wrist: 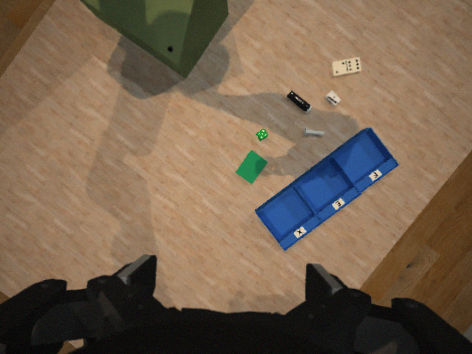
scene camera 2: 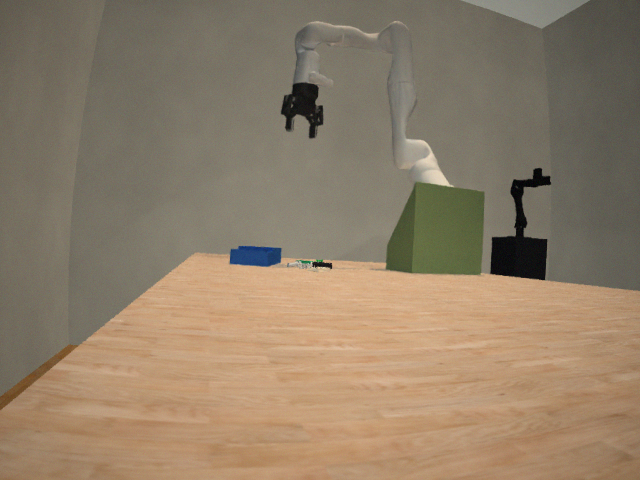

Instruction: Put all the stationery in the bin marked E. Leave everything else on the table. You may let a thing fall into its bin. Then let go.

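Seen in the pictures: gripper, fingertip midpoint: [wrist: 230, 276] [scene camera 2: 301, 135]; arm's base, link origin: [scene camera 2: 448, 215].
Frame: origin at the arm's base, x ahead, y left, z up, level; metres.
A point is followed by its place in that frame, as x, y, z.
Observation:
My gripper [scene camera 2: 301, 132] @(0.365, -0.187, 0.210) [wrist: 230, 276] @(0.365, -0.187, 0.210) is open and empty, high above the table. The blue bin [scene camera 2: 254, 256] @(0.489, 0.057, -0.127) [wrist: 320, 188] @(0.469, -0.070, -0.140) has three compartments; the middle label [wrist: 338, 203] @(0.502, -0.075, -0.112) looks like E, and one end label [wrist: 300, 232] @(0.483, -0.157, -0.112) reads X. In the wrist view, a flat green block [wrist: 251, 166] @(0.343, -0.120, -0.137), like a note pad, lies beside the bin. A small white piece with a dark mark [wrist: 332, 97] @(0.378, 0.071, -0.136), like a sharpener, lies near a black bar with white marks [wrist: 299, 101] @(0.336, 0.027, -0.133). A grey bolt-like piece [wrist: 314, 132] @(0.393, 0.003, -0.138) lies nearer the bin.
A green translucent-looking die [wrist: 262, 134] @(0.321, -0.062, -0.131) lies near the green block. A cream domino [wrist: 346, 66] @(0.362, 0.132, -0.140) lies beyond the white piece. The green arm pedestal [scene camera 2: 447, 229] @(0.038, 0.067, -0.040) [wrist: 205, 40] @(0.136, 0.002, -0.122) stands on the table [scene camera 2: 330, 361] @(0.507, 0.828, -0.147) [wrist: 65, 165] @(0.064, -0.343, -0.147). A black arm on a black stand [scene camera 2: 518, 257] is at the far right.

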